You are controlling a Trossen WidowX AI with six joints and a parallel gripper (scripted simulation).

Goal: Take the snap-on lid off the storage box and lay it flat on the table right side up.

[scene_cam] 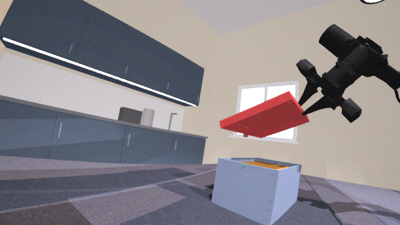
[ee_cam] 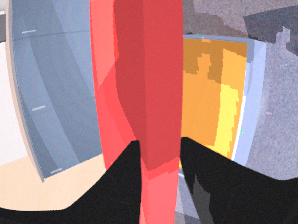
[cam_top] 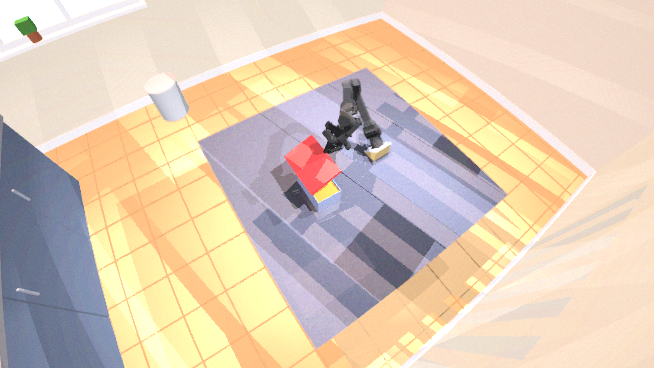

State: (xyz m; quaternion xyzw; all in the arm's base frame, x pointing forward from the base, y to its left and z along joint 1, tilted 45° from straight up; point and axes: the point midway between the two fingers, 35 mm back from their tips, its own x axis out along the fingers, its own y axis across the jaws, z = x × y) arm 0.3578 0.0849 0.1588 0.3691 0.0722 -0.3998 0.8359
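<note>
Right now the lid is 70 mm ahead of my gripper tip, 30 mm below it and 10 mm to the right of it. Also, from my gripper tip: storage box 180 mm below, 70 mm ahead, 30 mm to the left.
</note>
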